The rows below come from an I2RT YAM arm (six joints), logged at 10 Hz.
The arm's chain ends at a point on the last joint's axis. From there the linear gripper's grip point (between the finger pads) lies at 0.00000 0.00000 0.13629 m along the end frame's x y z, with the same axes.
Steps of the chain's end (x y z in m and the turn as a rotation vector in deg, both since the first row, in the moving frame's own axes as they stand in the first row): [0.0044 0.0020 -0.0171 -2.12 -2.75 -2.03]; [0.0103 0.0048 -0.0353 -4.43 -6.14 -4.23]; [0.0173 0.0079 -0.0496 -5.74 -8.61 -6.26]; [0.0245 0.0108 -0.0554 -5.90 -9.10 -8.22]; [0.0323 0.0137 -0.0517 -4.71 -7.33 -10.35]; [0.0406 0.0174 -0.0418 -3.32 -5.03 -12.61]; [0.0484 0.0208 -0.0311 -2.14 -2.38 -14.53]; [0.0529 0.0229 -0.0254 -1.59 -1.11 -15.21]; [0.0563 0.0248 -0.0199 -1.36 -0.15 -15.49]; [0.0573 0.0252 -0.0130 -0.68 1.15 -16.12]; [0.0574 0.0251 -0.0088 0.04 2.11 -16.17]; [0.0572 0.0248 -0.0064 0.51 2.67 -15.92]
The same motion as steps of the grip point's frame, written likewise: [-0.0020 0.0072 -0.0174 -2.12 -2.75 -2.03]; [-0.0039 0.0158 -0.0365 -4.43 -6.14 -4.23]; [-0.0023 0.0226 -0.0518 -5.74 -8.61 -6.26]; [0.0041 0.0262 -0.0578 -5.90 -9.10 -8.22]; [0.0160 0.0264 -0.0533 -4.71 -7.33 -10.35]; [0.0296 0.0265 -0.0426 -3.32 -5.03 -12.61]; [0.0434 0.0265 -0.0313 -2.14 -2.38 -14.53]; [0.0508 0.0270 -0.0255 -1.59 -1.11 -15.21]; [0.0564 0.0280 -0.0199 -1.36 -0.15 -15.49]; [0.0602 0.0264 -0.0130 -0.68 1.15 -16.12]; [0.0623 0.0243 -0.0089 0.04 2.11 -16.17]; [0.0633 0.0227 -0.0066 0.51 2.67 -15.92]
